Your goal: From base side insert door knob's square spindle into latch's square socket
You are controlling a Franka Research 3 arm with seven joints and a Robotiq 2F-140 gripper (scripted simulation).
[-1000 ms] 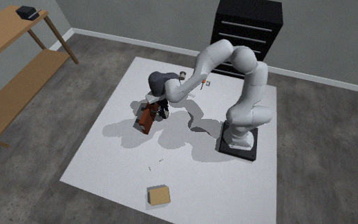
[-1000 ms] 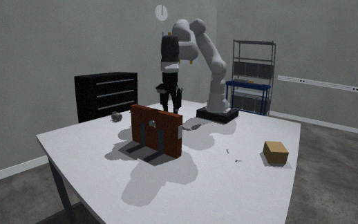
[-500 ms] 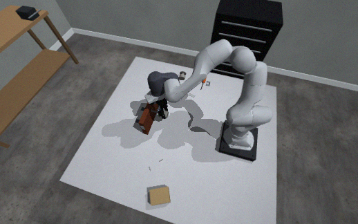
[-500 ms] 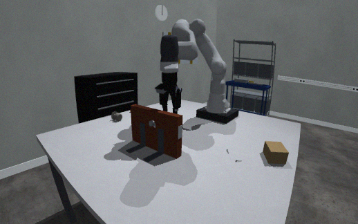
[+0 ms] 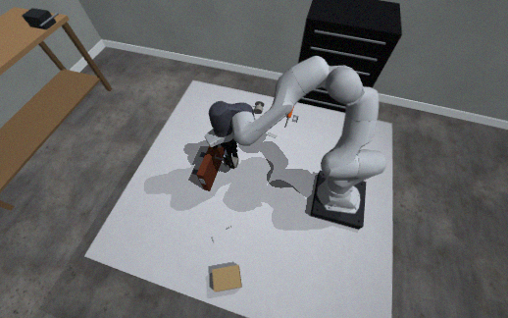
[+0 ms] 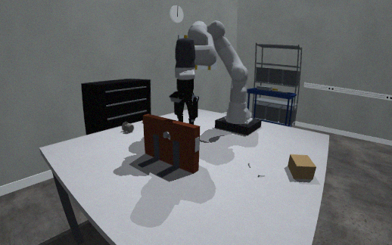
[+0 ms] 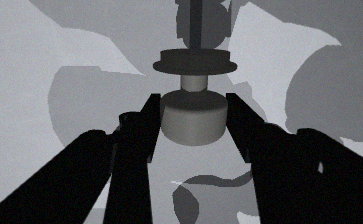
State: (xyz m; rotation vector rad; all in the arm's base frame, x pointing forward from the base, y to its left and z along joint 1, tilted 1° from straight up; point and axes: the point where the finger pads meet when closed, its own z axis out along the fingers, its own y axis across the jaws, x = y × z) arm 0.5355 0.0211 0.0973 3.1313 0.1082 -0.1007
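Now: the red-brown wooden door block 12 cm ahead of my hand, 1 cm to the left of it and 4 cm below it. Round my hand: cardboard box 17 cm behind, 53 cm to the left, 12 cm below; then orange-handled screwdriver 19 cm behind, 51 cm to the right, 14 cm below; then grey door knob 3 cm ahead, 2 cm below.
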